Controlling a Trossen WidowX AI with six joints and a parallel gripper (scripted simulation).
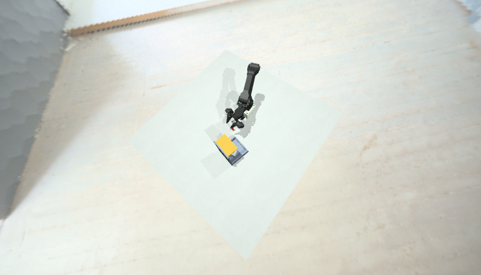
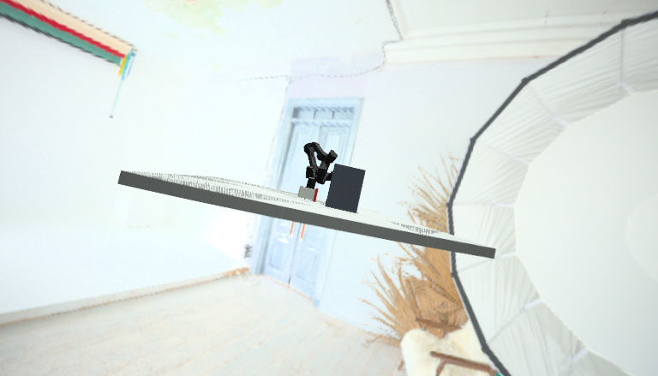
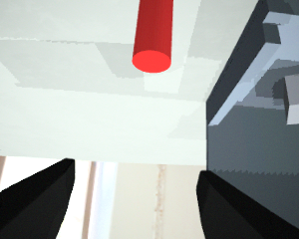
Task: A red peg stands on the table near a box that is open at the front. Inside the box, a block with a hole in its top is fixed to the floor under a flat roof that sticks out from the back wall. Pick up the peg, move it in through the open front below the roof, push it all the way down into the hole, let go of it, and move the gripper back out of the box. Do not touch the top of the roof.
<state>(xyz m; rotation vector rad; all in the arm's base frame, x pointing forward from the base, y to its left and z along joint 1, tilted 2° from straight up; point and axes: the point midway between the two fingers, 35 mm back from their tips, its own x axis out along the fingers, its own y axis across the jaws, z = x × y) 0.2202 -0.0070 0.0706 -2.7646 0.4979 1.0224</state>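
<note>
The red peg is 8 cm below my gripper tip, 2 cm behind it and 1 cm to the left of it. The rest, counted from my gripper tip: orange roof: 15 cm ahead, 11 cm to the left, 10 cm above; then dark box wall: 20 cm ahead, 10 cm to the left.
</note>
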